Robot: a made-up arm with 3 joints. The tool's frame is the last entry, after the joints. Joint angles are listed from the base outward. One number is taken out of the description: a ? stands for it. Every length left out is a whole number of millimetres.
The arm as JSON. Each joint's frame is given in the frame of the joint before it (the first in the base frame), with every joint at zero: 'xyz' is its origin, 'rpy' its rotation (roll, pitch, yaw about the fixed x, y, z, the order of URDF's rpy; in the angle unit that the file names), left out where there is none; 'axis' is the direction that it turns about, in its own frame. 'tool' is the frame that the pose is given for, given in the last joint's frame.
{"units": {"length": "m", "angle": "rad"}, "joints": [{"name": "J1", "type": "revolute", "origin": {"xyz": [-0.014, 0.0, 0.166], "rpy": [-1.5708, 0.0, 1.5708]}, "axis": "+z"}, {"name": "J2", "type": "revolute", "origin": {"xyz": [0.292, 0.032, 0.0], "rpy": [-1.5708, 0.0, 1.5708]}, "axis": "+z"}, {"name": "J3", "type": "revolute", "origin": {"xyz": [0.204, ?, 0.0], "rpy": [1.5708, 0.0, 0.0]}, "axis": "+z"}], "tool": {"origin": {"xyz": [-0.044, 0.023, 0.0], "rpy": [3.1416, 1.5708, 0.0]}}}
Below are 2 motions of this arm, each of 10 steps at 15 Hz.
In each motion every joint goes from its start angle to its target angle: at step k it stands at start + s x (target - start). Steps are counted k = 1, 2, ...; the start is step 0. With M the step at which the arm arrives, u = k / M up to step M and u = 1 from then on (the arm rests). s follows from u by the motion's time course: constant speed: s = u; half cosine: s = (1 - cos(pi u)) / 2; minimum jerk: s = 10 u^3 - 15 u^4 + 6 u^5.
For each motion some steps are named. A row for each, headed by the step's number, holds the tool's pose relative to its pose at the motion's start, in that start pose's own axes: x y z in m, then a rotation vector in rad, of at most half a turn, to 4 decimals.
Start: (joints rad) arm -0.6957 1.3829 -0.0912
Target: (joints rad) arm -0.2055 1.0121 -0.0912
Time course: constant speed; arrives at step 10
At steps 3, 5, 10:
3: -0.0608 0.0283 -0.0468 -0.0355 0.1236 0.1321
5: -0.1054 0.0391 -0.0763 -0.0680 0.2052 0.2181
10: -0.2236 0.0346 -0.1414 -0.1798 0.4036 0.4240

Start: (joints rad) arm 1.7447 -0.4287 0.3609
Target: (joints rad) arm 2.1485 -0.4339 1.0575
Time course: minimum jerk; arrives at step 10
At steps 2, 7, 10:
2: 0.0027 -0.0029 -0.0075 -0.0616 0.0039 -0.0089
7: 0.0351 -0.0590 -0.1128 -0.8891 0.0918 -0.1128
10: 0.0405 -0.0757 -0.1354 -1.0617 0.1187 -0.1301

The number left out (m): 0.336
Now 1 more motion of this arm.
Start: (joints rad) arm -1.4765 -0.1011 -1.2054
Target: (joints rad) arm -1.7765 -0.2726 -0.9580
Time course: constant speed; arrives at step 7
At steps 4, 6, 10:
4: -0.0261 0.0359 -0.0364 0.0283 0.0645 -0.0777
6: -0.0401 0.0577 -0.0531 0.0418 0.1059 -0.1097
10: -0.0473 0.0694 -0.0609 0.0484 0.1288 -0.1236

